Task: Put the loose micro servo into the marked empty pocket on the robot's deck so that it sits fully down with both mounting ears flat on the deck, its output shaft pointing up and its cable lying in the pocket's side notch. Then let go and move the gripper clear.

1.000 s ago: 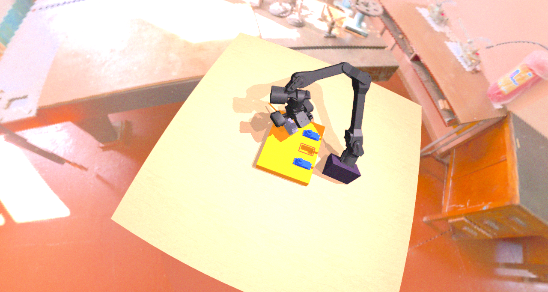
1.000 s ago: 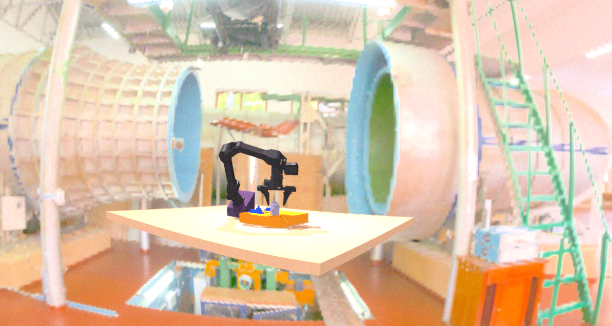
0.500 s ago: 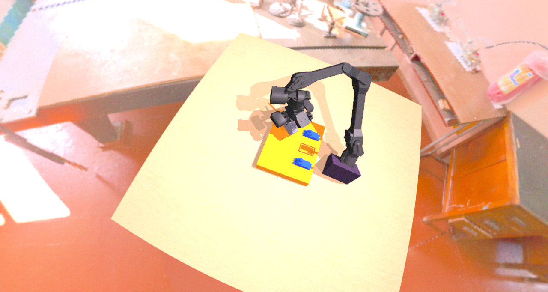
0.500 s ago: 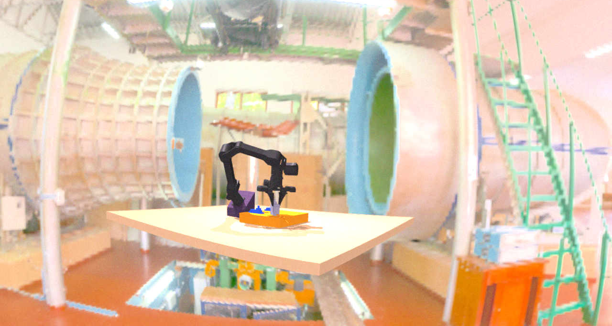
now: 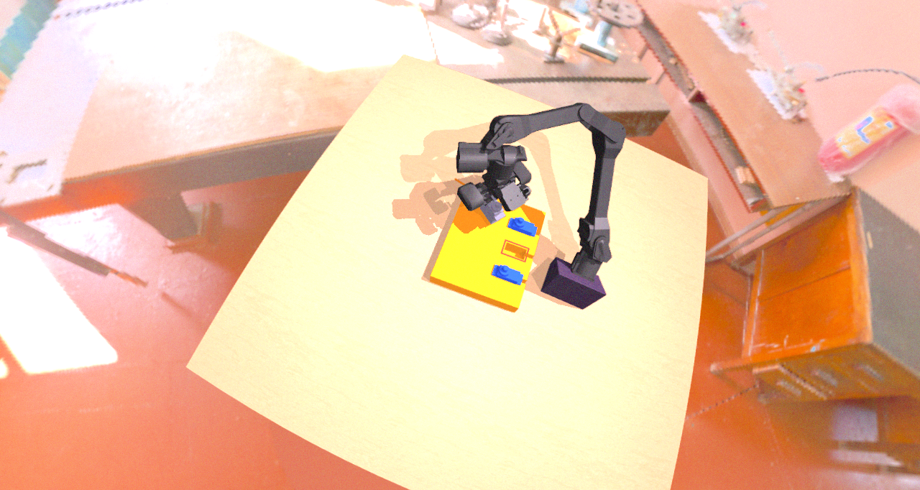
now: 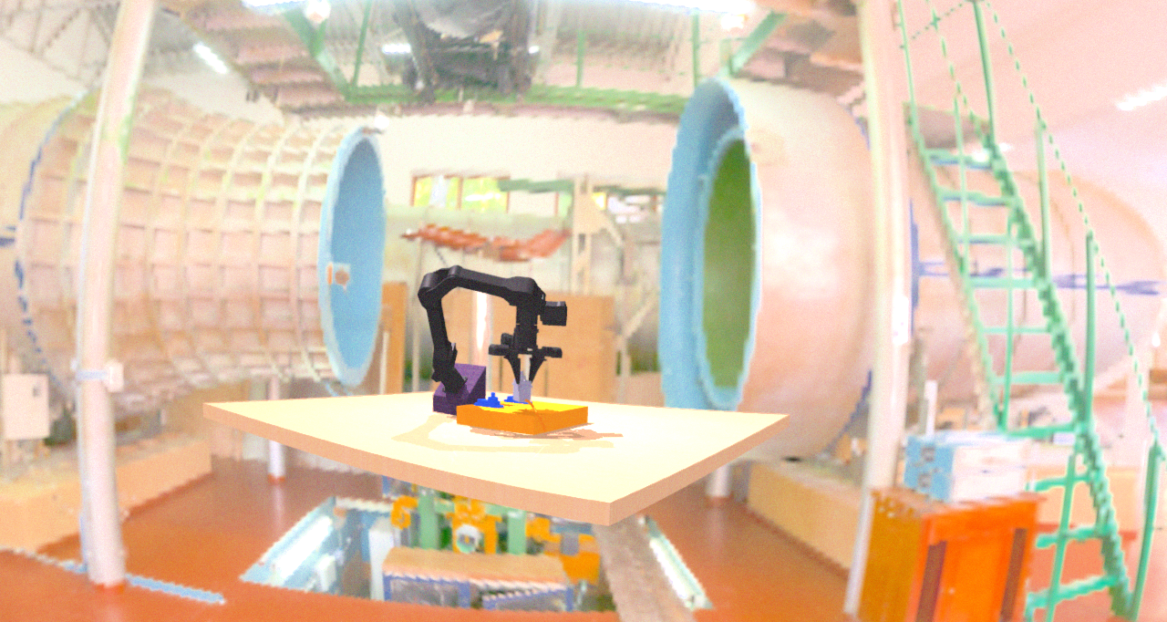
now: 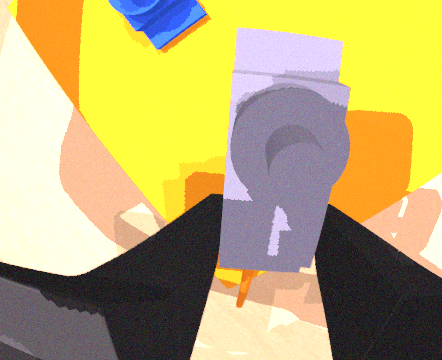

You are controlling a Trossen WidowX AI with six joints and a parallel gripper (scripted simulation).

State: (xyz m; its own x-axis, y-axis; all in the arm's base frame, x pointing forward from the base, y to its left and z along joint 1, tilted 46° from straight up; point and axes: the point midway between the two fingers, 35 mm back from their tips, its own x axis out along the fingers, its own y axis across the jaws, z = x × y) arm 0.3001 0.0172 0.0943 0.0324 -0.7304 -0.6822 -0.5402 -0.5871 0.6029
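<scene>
Right now my gripper tip is 1 cm past the deck, 7 cm to the right of it and 9 cm above it.
</scene>
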